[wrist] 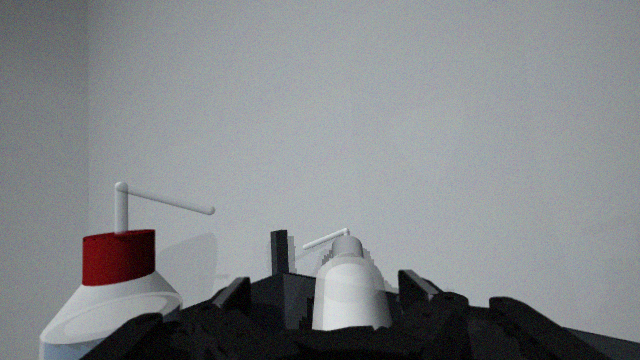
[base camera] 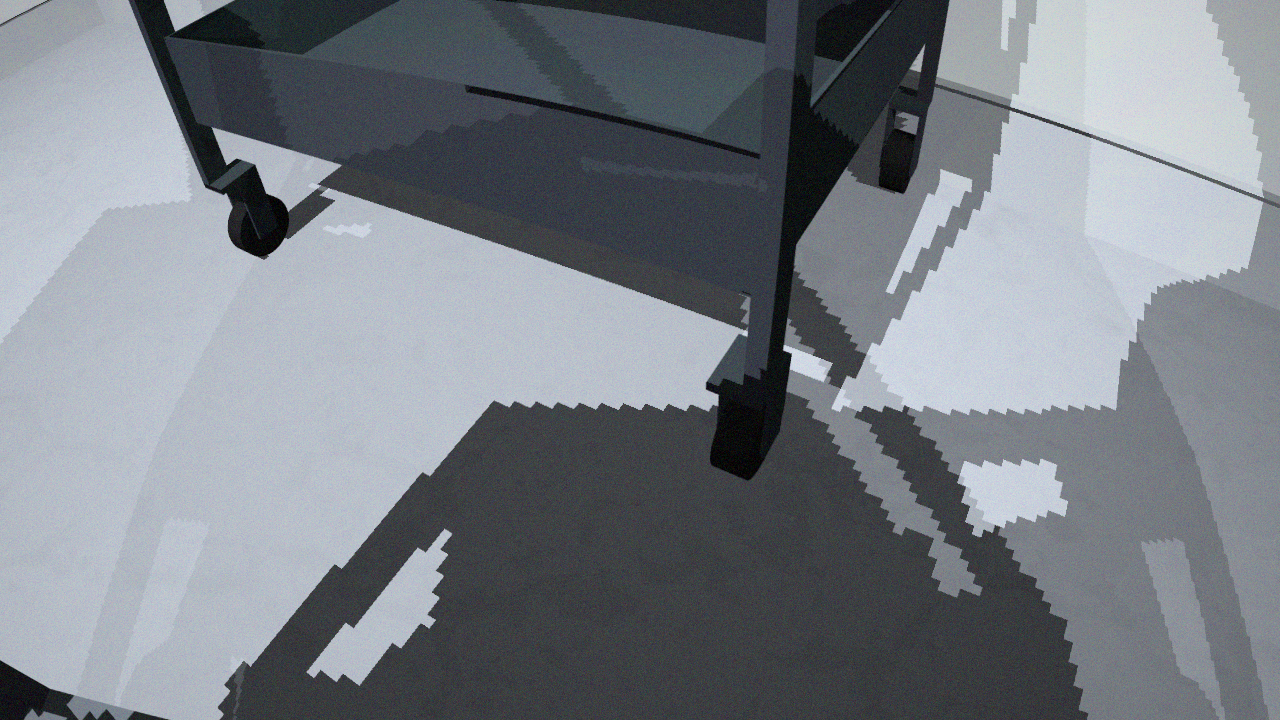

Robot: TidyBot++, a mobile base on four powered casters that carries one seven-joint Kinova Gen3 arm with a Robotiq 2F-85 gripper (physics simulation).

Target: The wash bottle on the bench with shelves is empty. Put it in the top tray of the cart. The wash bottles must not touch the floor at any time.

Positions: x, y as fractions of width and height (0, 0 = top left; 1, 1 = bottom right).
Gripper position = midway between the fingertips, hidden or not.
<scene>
gripper: wrist 0.51, 0.81; not seen in the base camera view (out of frame)
wash bottle: wrist 0.55, 0.81; not seen in the base camera view (out of frame)
</scene>
